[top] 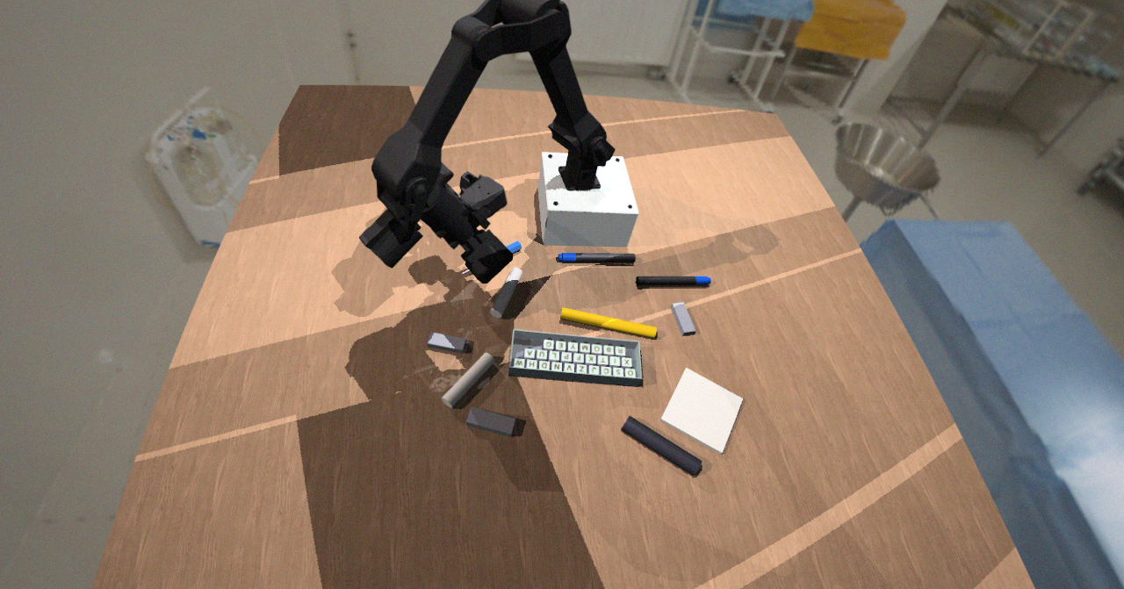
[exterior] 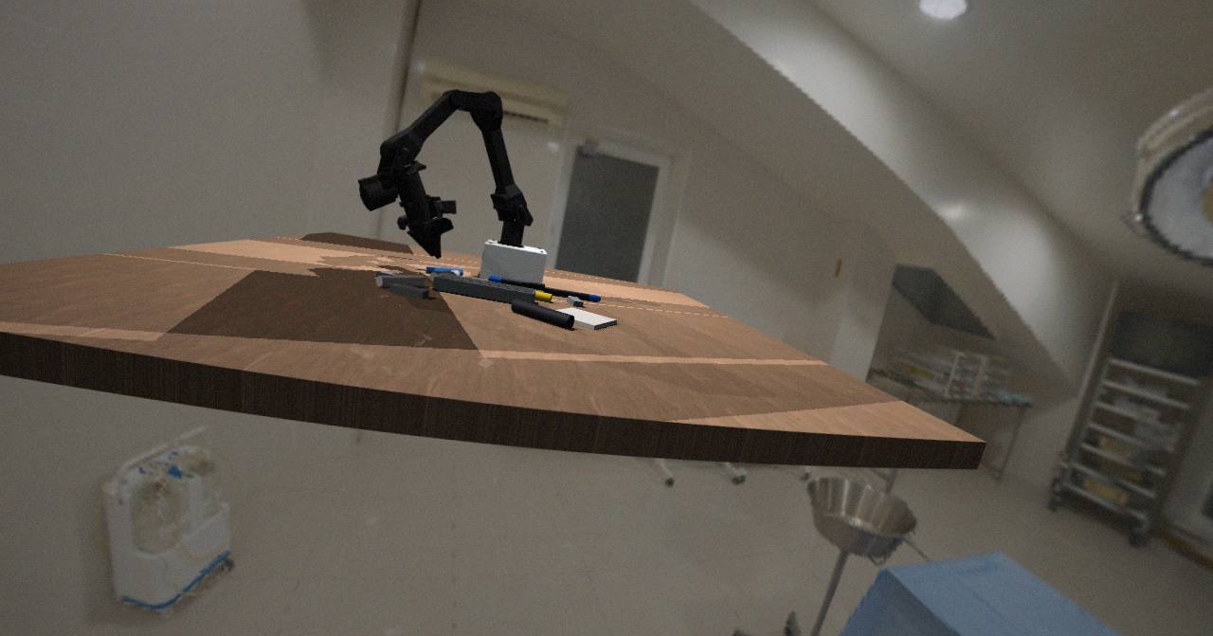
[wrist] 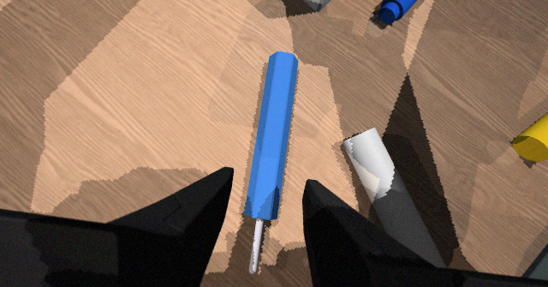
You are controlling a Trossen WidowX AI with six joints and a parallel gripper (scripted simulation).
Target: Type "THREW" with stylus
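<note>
Now: the blue stylus 3 cm below my gripper tip. Also, from my gripper tip: grey block (15 cm ahead, 8 cm to the right, 4 cm below); then dark cylinder (37 cm ahead, 18 cm to the left, 3 cm below); then yellow pen (16 cm ahead, 17 cm to the left, 3 cm below).
</note>
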